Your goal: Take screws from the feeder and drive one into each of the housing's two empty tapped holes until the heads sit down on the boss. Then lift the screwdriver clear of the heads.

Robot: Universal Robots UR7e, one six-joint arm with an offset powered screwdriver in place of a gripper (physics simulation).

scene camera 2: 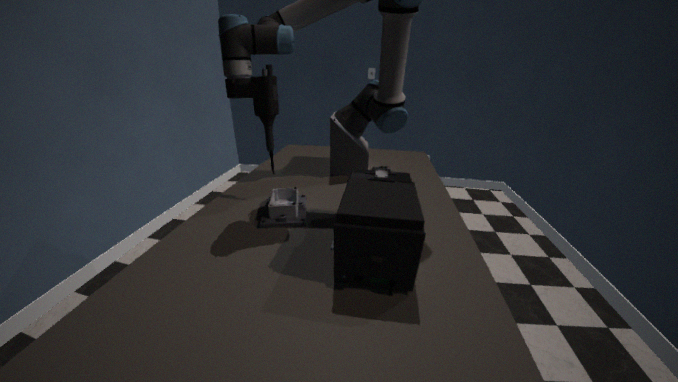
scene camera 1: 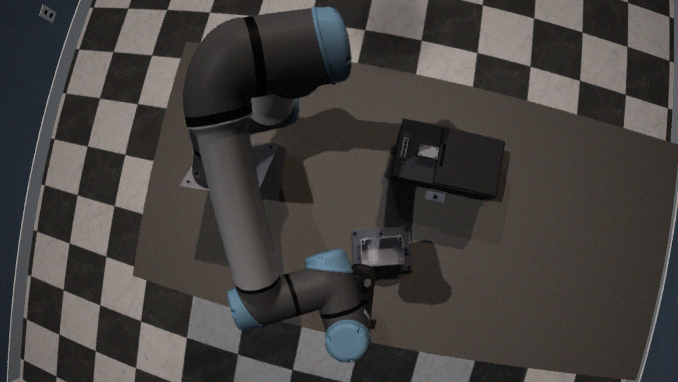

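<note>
The light open-topped housing (scene camera 1: 382, 252) (scene camera 2: 283, 209) sits on a grey fixture plate (scene camera 1: 356, 240) (scene camera 2: 302, 218). Its tapped holes are too small and dark to read, and whether any screw sits in them cannot be told. The black screw feeder (scene camera 1: 470, 162) (scene camera 2: 378, 250) stands beside the fixture, with a slotted rail (scene camera 1: 405, 147) on its top. My screwdriver (scene camera 2: 273, 172) points straight down, its tip in the air above the housing's level and apart from it. In scene camera 1 the screwdriver's dark body (scene camera 1: 364, 274) shows at the housing's lower edge; its tip is hidden there. Whether the tip carries a screw is too small to tell.
A small metal tab (scene camera 1: 435, 196) sticks out from the feeder's side. The robot's base plate (scene camera 1: 269, 159) is on the brown table (scene camera 1: 560, 225) (scene camera 2: 240, 325). The arm's forearm (scene camera 1: 235, 210) passes left of the fixture. Walls stand beyond the table.
</note>
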